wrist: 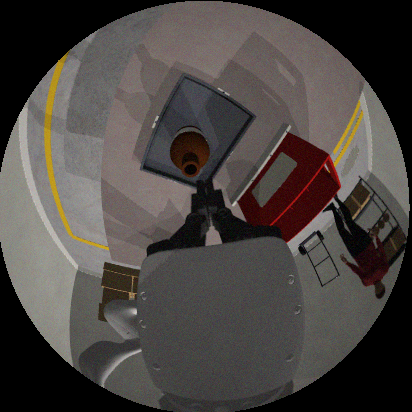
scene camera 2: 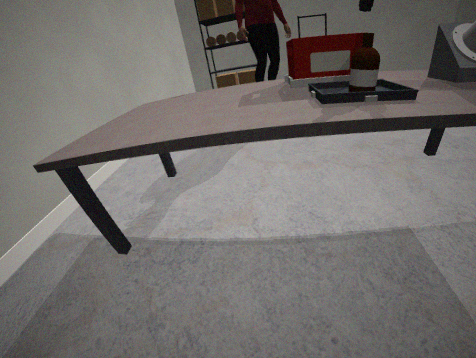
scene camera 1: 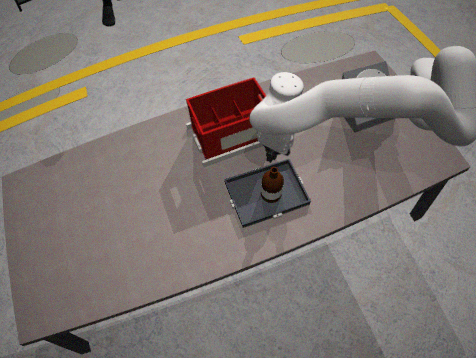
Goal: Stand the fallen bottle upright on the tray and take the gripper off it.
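Observation:
A brown bottle with a white label (scene camera 1: 273, 183) (scene camera 2: 365, 62) (wrist: 189, 149) stands upright on the dark tray (scene camera 1: 243, 223) (scene camera 2: 345, 96) (wrist: 235, 102). Its neck points up, and its base is inside the tray's rim. My gripper (scene camera 1: 270, 159) (wrist: 206, 189) is shut with its fingertips together and nothing between them. It hangs apart from the bottle, behind it in scene camera 1 and close below its mouth in the wrist view. The fingers do not show in scene camera 2.
A red divided crate (scene camera 1: 227, 112) (scene camera 2: 300, 57) (wrist: 300, 185) stands behind the tray, with a pale strip (scene camera 1: 231, 153) along its front base. The arm's grey base block (scene camera 1: 357, 125) (scene camera 2: 445, 57) is on the right of the table. A person (scene camera 2: 263, 37) (wrist: 357, 250) stands beyond the table.

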